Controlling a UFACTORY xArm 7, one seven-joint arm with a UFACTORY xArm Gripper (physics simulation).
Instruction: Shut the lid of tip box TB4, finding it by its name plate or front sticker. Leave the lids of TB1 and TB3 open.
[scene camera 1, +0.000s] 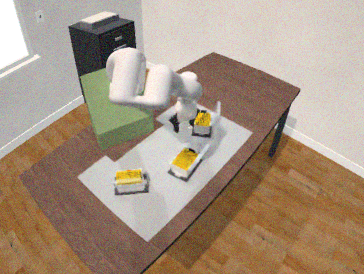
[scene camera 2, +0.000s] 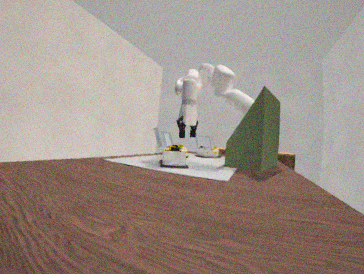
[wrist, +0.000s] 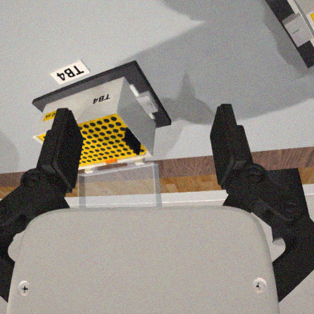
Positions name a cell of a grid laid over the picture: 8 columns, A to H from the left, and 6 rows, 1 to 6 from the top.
Note:
In view: the gripper (wrist: D3), a clear lid (wrist: D4) and a grey mat (wrist: E2).

